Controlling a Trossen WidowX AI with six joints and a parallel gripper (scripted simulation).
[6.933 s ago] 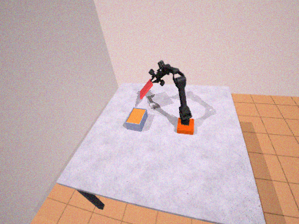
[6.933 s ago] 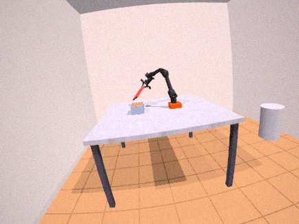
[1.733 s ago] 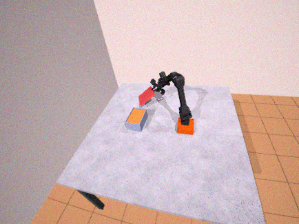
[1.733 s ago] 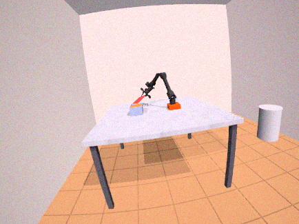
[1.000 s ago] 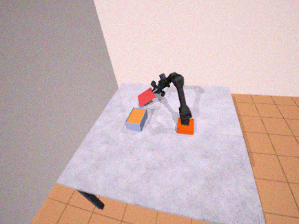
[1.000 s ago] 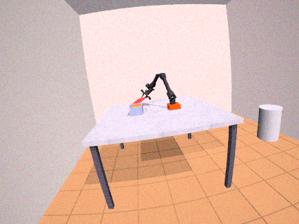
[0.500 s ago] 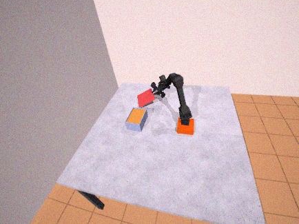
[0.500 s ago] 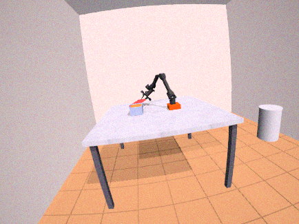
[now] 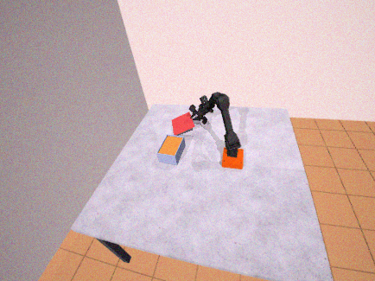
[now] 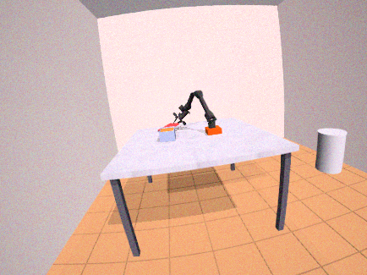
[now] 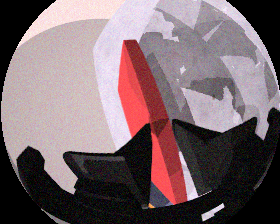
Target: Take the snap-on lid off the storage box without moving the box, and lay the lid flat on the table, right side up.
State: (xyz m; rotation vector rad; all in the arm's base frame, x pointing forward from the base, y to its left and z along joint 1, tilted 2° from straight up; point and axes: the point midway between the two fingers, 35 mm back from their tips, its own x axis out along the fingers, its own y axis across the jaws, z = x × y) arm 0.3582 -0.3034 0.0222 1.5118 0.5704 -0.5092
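Right now the lid is 7 cm ahead of my gripper tip, 4 cm to the left of it and 2 cm below it. Round my gripper tip: storage box (35 cm to the left, 4 cm ahead, 2 cm below).
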